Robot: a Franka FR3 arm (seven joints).
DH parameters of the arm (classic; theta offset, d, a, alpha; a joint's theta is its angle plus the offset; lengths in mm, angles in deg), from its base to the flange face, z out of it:
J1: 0 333 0 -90
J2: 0 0 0 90
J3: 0 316 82.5 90
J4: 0 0 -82.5 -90
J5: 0 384 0 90
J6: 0 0 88 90
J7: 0 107 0 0
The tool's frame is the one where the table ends.
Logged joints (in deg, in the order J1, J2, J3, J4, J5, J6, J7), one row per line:
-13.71 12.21 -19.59 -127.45 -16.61 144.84 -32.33
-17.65 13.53 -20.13 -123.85 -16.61 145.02 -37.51
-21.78 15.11 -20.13 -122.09 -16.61 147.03 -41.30
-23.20 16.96 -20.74 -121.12 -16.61 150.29 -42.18
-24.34 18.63 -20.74 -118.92 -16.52 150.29 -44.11
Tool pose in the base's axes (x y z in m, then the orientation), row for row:
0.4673 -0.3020 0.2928 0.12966 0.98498 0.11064 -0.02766
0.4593 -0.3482 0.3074 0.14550 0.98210 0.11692 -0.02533
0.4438 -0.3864 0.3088 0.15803 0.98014 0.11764 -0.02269
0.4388 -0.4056 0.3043 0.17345 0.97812 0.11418 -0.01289
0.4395 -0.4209 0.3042 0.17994 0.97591 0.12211 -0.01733
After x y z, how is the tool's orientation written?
As a quaternion, w x y z.
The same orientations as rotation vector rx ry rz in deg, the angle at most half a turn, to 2 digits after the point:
164.00 18.42 -4.61
162.07 19.29 -4.18
160.62 19.28 -3.72
158.93 18.55 -2.09
158.01 19.77 -2.81

